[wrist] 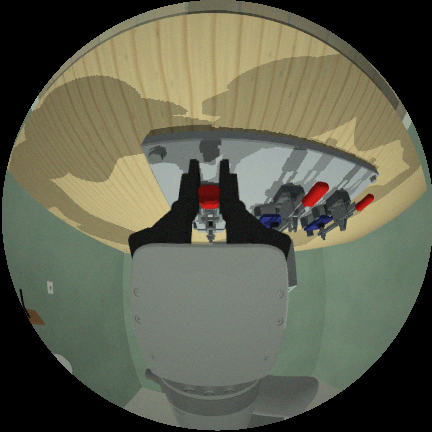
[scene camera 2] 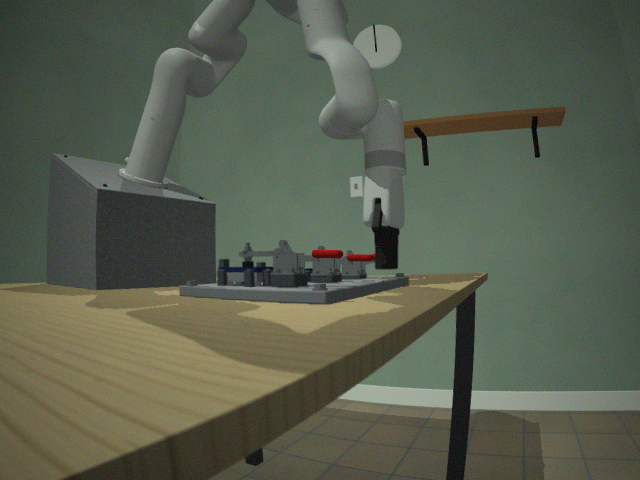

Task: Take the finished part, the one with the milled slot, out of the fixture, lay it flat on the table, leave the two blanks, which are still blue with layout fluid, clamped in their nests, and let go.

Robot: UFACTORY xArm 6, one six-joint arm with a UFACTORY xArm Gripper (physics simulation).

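Seen in the pictures: gripper, fingertip midpoint: (wrist: 209, 168) (scene camera 2: 386, 269); arm's base, link origin: (scene camera 2: 143, 179).
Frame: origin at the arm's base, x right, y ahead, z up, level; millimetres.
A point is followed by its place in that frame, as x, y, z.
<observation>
The grey fixture plate (scene camera 2: 253, 293) {143, 462, -230} (wrist: 255, 162) {-98, 515, -224} carries three toggle clamps with red handles. My gripper (scene camera 2: 386, 266) {-145, 519, -208} (wrist: 209, 168) {-145, 519, -208} points down and is shut on the red handle (wrist: 209, 196) {-145, 524, -176} of the end clamp, the farthest from scene camera 2. In the wrist view, the other two red handles (wrist: 315, 194) {-41, 526, -183} (wrist: 365, 202) {67, 532, -179} lie to the right. Two blue blanks (wrist: 270, 220) {-39, 406, -203} (wrist: 318, 223) {74, 403, -197} sit under those clamps; the nearest blue blank (scene camera 2: 242, 269) {101, 408, -201} also shows in the scene view. The finished part cannot be made out; grey metal of the end clamp and my fingers cover its nest.
The fixture stands on the wooden table (scene camera 2: 155, 361) {416, 628, -239} (wrist: 200, 65) {-157, 608, -239}. Bolt heads stand at the plate's corners. The grey robot base (scene camera 2: 155, 237) {49, 126, -141} stands behind the fixture at the left in the scene view. A wooden wall shelf (scene camera 2: 485, 121) hangs at the right.
</observation>
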